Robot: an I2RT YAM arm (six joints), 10 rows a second.
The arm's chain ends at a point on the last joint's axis. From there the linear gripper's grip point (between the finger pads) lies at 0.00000 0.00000 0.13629 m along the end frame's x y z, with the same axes.
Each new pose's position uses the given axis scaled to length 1; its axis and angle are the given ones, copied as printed.
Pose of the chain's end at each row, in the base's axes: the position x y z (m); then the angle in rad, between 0 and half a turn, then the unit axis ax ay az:
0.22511 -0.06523 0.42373 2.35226 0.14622 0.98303 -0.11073
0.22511 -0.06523 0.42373 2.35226 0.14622 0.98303 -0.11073
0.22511 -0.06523 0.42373 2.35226 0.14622 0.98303 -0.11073
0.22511 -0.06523 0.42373 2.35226 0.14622 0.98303 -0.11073
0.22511 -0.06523 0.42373 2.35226 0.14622 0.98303 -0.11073
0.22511 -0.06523 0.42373 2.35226 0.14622 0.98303 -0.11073
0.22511 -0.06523 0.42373 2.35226 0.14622 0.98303 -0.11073
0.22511 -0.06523 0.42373 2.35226 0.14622 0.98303 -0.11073
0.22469 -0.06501 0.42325 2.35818 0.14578 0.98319 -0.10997
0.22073 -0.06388 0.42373 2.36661 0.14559 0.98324 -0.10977
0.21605 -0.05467 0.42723 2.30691 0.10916 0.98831 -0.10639
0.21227 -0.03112 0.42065 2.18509 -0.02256 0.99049 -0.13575
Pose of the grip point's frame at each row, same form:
0.31646 -0.10466 0.33059 2.35226 0.14622 0.98303 -0.11073
0.31646 -0.10466 0.33059 2.35226 0.14622 0.98303 -0.11073
0.31646 -0.10466 0.33059 2.35226 0.14622 0.98303 -0.11073
0.31646 -0.10466 0.33059 2.35226 0.14622 0.98303 -0.11073
0.31646 -0.10466 0.33059 2.35226 0.14622 0.98303 -0.11073
0.31646 -0.10466 0.33059 2.35226 0.14622 0.98303 -0.11073
0.31646 -0.10466 0.33059 2.35226 0.14622 0.98303 -0.11073
0.31646 -0.10466 0.33059 2.35226 0.14622 0.98303 -0.11073
0.31552 -0.10421 0.32950 2.35818 0.14578 0.98319 -0.10997
0.31076 -0.10298 0.32918 2.36661 0.14559 0.98324 -0.10977
0.31323 -0.08965 0.33830 2.30691 0.10916 0.98831 -0.10639
0.32324 -0.05750 0.34605 2.18509 -0.02256 0.99049 -0.13575

